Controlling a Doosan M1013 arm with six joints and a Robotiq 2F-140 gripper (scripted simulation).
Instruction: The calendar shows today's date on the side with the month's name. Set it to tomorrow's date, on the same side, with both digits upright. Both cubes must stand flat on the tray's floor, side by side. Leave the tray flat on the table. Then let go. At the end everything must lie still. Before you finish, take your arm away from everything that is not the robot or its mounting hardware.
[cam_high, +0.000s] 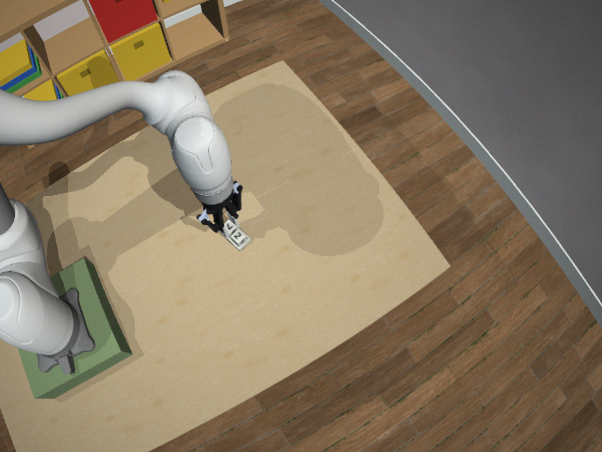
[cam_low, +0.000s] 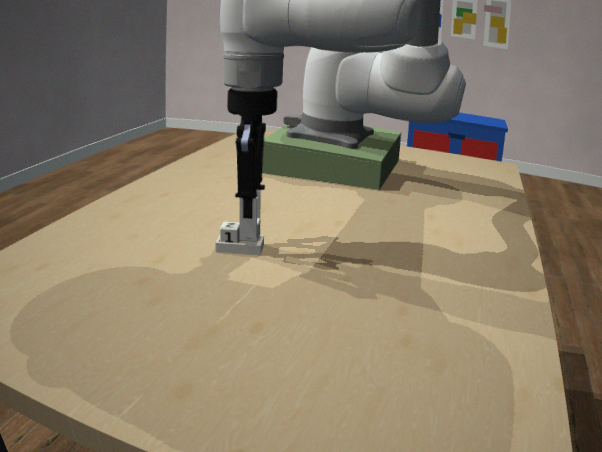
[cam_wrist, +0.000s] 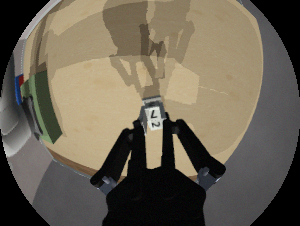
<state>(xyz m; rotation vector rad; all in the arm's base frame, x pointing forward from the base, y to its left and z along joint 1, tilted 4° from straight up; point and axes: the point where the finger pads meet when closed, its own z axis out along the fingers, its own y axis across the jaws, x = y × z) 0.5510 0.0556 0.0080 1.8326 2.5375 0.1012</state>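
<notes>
Now: hand 20 mm to the left of the grey tray and 50 mm above it.
</notes>
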